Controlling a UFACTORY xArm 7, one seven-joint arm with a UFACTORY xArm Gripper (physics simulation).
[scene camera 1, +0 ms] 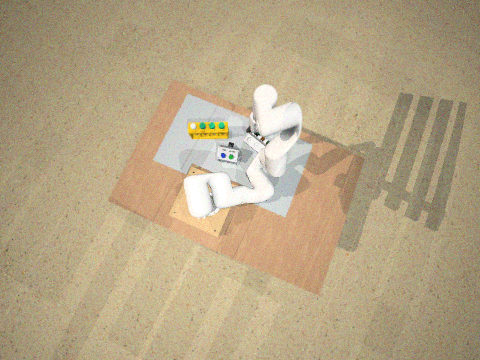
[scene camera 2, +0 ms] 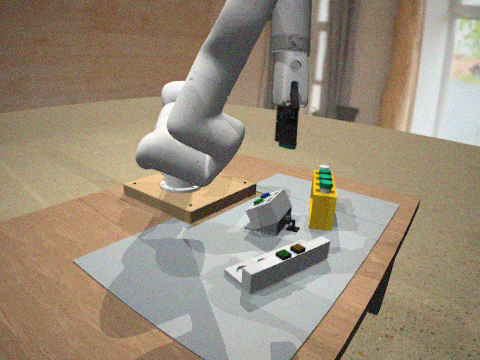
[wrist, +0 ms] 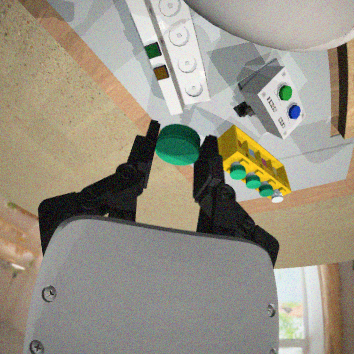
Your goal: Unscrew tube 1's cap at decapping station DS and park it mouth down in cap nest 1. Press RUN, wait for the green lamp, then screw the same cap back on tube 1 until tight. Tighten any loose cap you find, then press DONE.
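Frame: origin at the arm's base, x right, y back, z down, level; millimetres.
Where they show: gripper, between the fingertips: (scene camera 2: 285, 143) (wrist: 178, 141); arm's base, origin of its link: (scene camera 2: 181, 185).
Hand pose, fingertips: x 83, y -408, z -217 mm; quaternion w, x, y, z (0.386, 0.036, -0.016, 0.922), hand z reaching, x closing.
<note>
Each offset is from my fingertips to the centre of the thing. "pt": to the spot under its first point.
My gripper (scene camera 2: 287, 140) (wrist: 178, 141) is shut on a green cap @[dx -4, dy -3, dz +0 mm] (scene camera 2: 287, 147) (wrist: 178, 146), high above the table. The yellow rack @[dx -284, dy +37, dz +199 mm] (scene camera 1: 193, 134) (scene camera 2: 321, 212) (wrist: 228, 141) stands on the mat with three green-capped tubes and one white top at its end. The white strip @[pt dx -19, dy -29, dz +240 mm] (scene camera 1: 254, 143) (scene camera 2: 290, 271) (wrist: 171, 97) has round nests, those in the wrist view empty, and a dark green square @[pt dx +59, dy -57, dz +197 mm] (scene camera 2: 283, 254) (wrist: 153, 50) and an amber-brown square @[pt dx +21, dy -65, dz +197 mm] (scene camera 2: 297, 248) (wrist: 160, 72). The control box @[dx -123, dy +106, dz +208 mm] (scene camera 2: 270, 212) (wrist: 272, 90) has a green button @[dx -96, dy +121, dz +186 mm] (scene camera 1: 231, 156) (scene camera 2: 258, 201) (wrist: 285, 92) and a blue button @[dx -139, dy +133, dz +186 mm] (scene camera 1: 223, 155) (scene camera 2: 265, 195) (wrist: 294, 111).
A small black bracket @[pt dx -136, dy +44, dz +227 mm] (scene camera 1: 231, 144) (scene camera 2: 293, 226) (wrist: 242, 109) is beside the control box. The arm's wooden base board (scene camera 1: 182, 209) (scene camera 2: 145, 195) is at the mat's edge. In scene camera 1 the arm hides part of the white strip.
</note>
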